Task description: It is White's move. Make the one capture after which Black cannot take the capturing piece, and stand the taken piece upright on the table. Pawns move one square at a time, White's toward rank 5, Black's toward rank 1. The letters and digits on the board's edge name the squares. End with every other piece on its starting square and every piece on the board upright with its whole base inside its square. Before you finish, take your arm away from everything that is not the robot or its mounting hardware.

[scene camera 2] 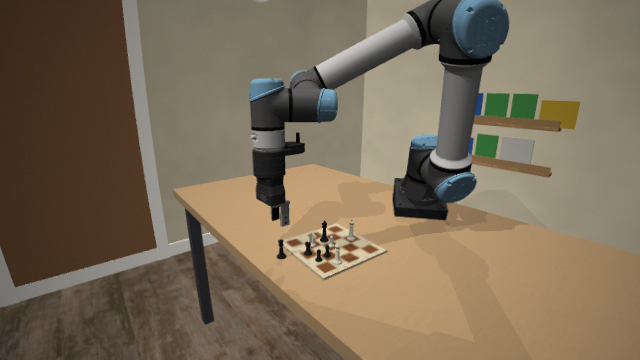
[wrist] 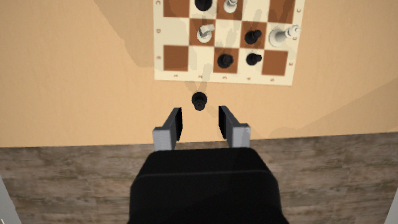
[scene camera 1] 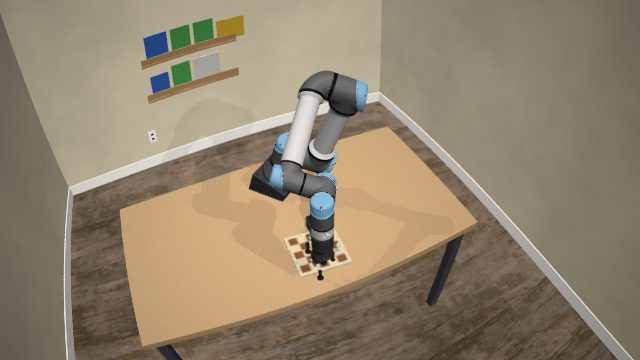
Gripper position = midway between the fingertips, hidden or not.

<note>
In view: my gripper (scene camera 2: 280,222) and a chessboard (scene camera 2: 352,253).
The chessboard is seen too in the wrist view (wrist: 178,54) and in scene camera 1 (scene camera 1: 296,246). My gripper shows as well in the wrist view (wrist: 200,116).
</note>
